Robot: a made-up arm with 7 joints.
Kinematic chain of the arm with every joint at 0, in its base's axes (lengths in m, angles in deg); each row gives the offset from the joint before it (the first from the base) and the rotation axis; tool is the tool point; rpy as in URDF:
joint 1: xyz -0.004 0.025 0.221 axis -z
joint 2: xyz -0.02 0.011 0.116 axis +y
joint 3: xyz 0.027 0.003 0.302 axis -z
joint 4: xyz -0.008 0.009 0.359 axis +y
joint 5: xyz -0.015 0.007 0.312 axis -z
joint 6: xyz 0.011 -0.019 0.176 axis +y
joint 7: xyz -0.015 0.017 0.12 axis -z
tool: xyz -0.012 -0.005 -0.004 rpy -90 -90 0
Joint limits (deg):
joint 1: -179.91..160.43
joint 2: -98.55..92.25
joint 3: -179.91..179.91
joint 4: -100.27..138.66
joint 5: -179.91..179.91
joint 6: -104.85..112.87
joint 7: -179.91..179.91
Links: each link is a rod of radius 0.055 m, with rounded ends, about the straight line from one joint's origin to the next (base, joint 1, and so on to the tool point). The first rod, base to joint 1, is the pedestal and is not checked.
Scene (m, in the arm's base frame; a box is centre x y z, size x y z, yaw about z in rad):
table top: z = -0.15
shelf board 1: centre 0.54 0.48 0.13 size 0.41 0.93 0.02 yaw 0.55
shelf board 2: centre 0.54 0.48 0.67 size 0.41 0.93 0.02 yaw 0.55
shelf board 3: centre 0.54 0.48 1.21 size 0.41 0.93 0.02 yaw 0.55
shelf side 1: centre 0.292 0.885 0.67 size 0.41 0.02 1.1 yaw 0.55
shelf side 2: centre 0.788 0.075 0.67 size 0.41 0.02 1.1 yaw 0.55
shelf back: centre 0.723 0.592 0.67 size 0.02 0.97 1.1 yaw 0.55
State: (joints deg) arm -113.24 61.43 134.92 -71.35 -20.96 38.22 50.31
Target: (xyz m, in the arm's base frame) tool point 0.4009 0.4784 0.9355
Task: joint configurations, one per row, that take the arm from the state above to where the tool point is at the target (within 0.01 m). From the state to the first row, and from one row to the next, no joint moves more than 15 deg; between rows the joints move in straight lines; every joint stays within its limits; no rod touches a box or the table.
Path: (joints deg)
1: -114.11 47.84 132.80 -74.56 -23.42 40.92 48.67
2: -114.99 34.24 130.67 -77.78 -25.89 43.63 47.02
3: -115.86 20.65 128.55 -80.99 -28.35 46.33 45.38
4: -116.74 7.05 126.43 -84.20 -30.81 49.03 43.74
5: -117.61 -6.54 124.30 -87.42 -33.27 51.74 42.09
6: -118.49 -20.13 122.18 -90.63 -35.74 54.44 40.45
7: -119.36 -33.73 120.05 -93.84 -38.20 57.14 38.81
8: -120.24 -47.32 117.93 -97.06 -40.66 59.85 37.16
9: -121.11 -60.92 115.81 -100.27 -43.12 62.55 35.52
10: -107.32 -48.67 128.63 -100.27 -40.47 58.98 38.85
11: -93.53 -36.42 141.45 -100.27 -37.82 55.40 42.19
12: -79.74 -24.17 154.27 -100.27 -35.16 51.83 45.52
13: -65.95 -11.92 167.09 -100.27 -32.51 48.26 48.86
14: -52.16 0.33 179.91 -100.27 -29.86 44.68 52.19

